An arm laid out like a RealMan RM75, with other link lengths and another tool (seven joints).
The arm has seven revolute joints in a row. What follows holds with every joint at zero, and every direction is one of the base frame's.
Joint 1 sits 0.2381 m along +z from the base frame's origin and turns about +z.
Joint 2 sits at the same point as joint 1 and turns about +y.
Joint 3 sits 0.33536 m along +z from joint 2 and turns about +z.
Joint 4 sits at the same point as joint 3 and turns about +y.
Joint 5 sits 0.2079 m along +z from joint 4 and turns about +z.
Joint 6 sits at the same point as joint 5 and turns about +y.
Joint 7 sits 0.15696 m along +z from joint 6 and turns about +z.
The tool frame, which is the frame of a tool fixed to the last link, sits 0.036 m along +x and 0.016 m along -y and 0.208 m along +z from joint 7; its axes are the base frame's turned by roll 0, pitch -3.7 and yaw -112.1 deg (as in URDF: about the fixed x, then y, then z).
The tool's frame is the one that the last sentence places.
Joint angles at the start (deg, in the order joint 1, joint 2, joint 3, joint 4, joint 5, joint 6, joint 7):
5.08 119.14 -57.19 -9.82 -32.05 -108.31 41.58
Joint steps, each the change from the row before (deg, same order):
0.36 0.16 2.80 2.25 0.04 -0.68 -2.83
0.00 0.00 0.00 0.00 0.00 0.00 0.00
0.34 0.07 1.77 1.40 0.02 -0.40 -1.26
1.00 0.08 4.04 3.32 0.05 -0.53 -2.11
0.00 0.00 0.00 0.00 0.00 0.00 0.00
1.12 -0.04 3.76 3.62 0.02 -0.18 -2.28
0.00 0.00 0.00 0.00 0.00 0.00 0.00
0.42 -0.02 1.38 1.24 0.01 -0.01 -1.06
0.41 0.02 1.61 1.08 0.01 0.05 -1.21
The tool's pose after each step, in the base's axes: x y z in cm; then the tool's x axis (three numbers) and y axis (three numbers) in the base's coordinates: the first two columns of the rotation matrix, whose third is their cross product. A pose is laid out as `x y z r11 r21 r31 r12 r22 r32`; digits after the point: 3 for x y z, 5 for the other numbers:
33.982 40.274 5.034 0.60803 0.17434 0.77454 0.63023 0.48731 -0.60443
33.982 40.274 5.034 0.60803 0.17434 0.77454 0.63023 0.48731 -0.60443
34.741 40.242 5.672 0.61053 0.13652 0.78014 0.64388 0.48800 -0.58930
36.524 40.283 6.927 0.62364 0.05757 0.77959 0.66696 0.48097 -0.56906
36.524 40.283 6.927 0.62364 0.05757 0.77959 0.66696 0.48097 -0.56906
38.404 40.351 7.786 0.63370 -0.01659 0.77340 0.69058 0.46268 -0.55591
38.404 40.351 7.786 0.63370 -0.01659 0.77340 0.69058 0.46268 -0.55591
39.072 40.373 8.103 0.63340 -0.04512 0.77251 0.70139 0.45520 -0.54850
39.774 40.375 8.545 0.63042 -0.07842 0.77228 0.71432 0.44801 -0.53762

